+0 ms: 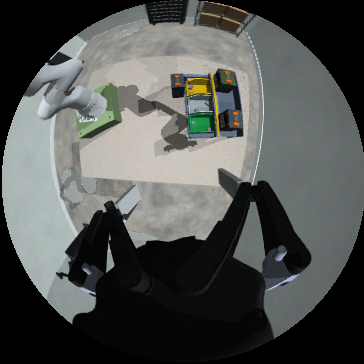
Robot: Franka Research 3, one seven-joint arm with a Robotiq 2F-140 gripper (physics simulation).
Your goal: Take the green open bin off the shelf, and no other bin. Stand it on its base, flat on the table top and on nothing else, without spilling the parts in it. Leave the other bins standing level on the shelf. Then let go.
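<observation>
The green open bin point(201, 123) stands in the shelf, at the near end of a row of three bins, with small parts in it. A grey bin point(200, 105) is in the middle of the row and a yellow bin point(198, 87) at the far end. The blue-grey shelf point(239, 107) stands on the pale table top point(135, 160), with a yellow bar point(215, 105) running behind the bins. My gripper point(177, 183) is open and empty, high above the table and apart from the bins.
A dark box point(177, 85) stands beside the yellow bin. A dark box point(231, 120) and an olive box point(226, 79) are behind the yellow bar. The white robot arm point(70, 102) stands on a green base point(112, 107) at the left. A storage rack with cartons is at the back.
</observation>
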